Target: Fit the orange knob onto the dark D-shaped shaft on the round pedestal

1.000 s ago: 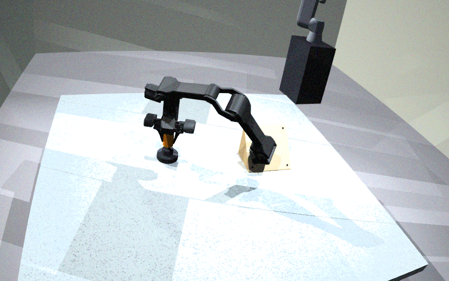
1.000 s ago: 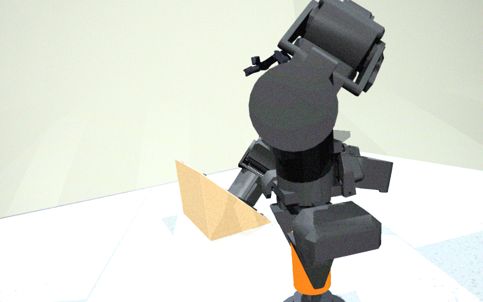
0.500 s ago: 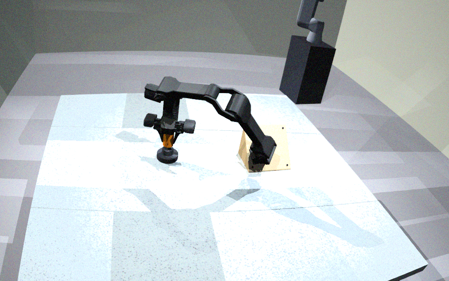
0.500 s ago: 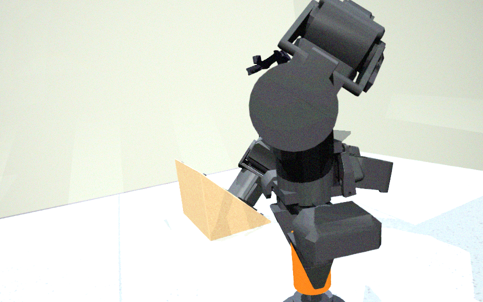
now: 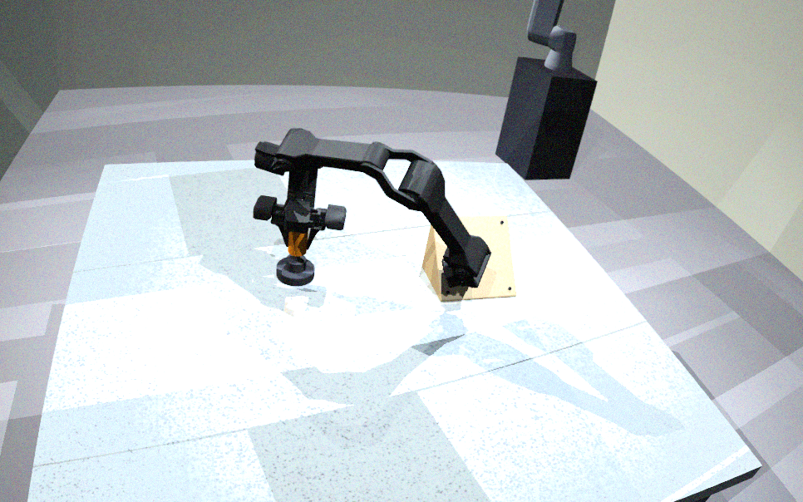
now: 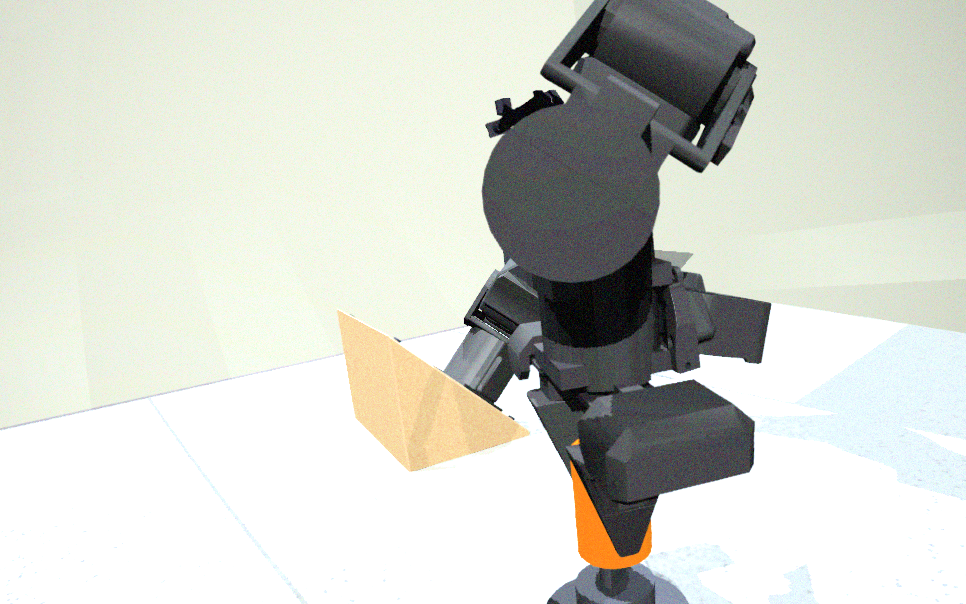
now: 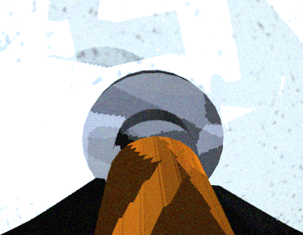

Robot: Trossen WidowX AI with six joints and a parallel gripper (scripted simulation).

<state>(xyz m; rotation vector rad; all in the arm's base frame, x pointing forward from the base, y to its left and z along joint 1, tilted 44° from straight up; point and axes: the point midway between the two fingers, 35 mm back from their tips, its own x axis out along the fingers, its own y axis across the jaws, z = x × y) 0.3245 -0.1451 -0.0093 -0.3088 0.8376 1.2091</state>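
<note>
The orange knob lies 2 cm above my gripper tip. Also, from my gripper tip: round dark pedestal (4 cm below).
</note>
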